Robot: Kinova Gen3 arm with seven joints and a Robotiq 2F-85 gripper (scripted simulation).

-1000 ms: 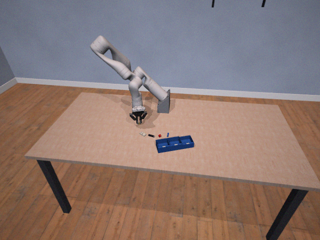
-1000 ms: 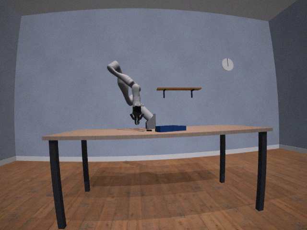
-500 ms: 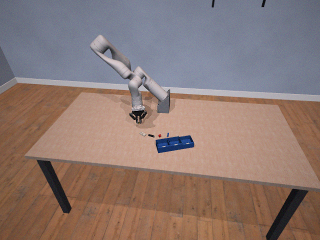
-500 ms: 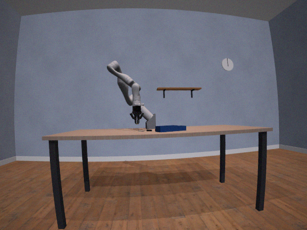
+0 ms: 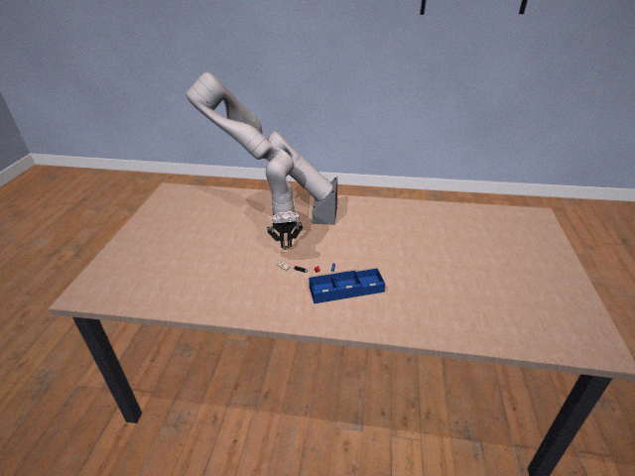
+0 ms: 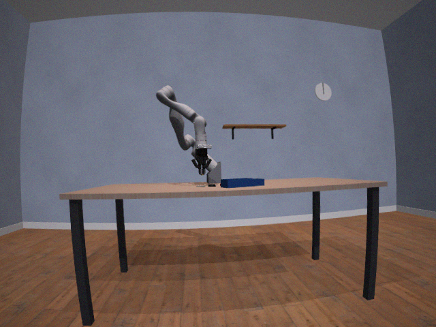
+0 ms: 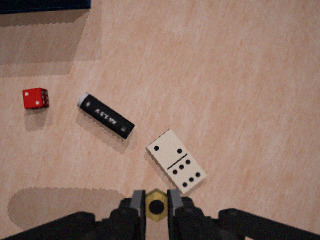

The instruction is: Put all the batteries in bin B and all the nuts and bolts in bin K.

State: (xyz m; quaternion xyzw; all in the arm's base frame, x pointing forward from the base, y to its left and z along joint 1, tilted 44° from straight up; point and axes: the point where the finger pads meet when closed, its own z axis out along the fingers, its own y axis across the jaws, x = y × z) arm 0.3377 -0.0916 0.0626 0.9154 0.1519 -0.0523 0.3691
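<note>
Now: the blue bin 12 cm ahead of my hand, 23 cm to the left of it and 7 cm below it. Round my hand: brass nut: 2 cm below; then white domino: 2 cm ahead, 1 cm to the right, 9 cm below; then black battery: 4 cm ahead, 6 cm to the left, 9 cm below.
</note>
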